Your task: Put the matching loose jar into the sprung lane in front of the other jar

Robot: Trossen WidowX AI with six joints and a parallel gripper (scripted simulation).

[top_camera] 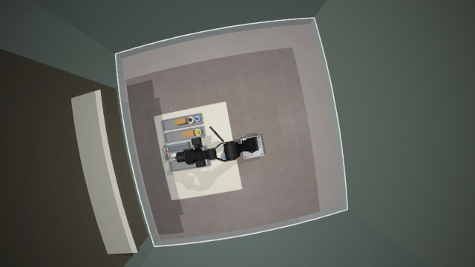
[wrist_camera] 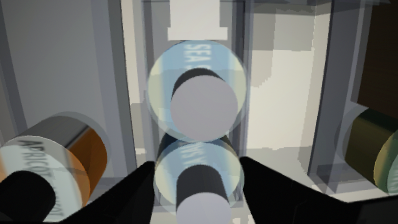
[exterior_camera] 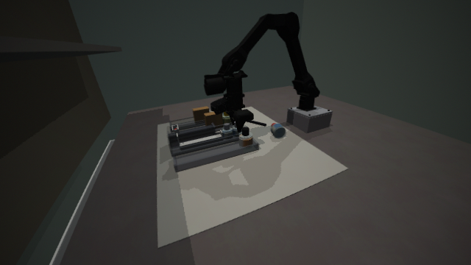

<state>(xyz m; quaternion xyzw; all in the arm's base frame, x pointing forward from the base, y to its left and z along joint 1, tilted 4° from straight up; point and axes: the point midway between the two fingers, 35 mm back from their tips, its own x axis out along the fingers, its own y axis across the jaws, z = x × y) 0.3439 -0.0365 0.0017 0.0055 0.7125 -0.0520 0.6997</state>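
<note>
Right now my gripper tip is 13 cm past the black rod, 8 cm to the left of it and 3 cm above it. Also, from my gripper tip: white pusher plate: 15 cm ahead, 4 cm to the right, 1 cm above.
</note>
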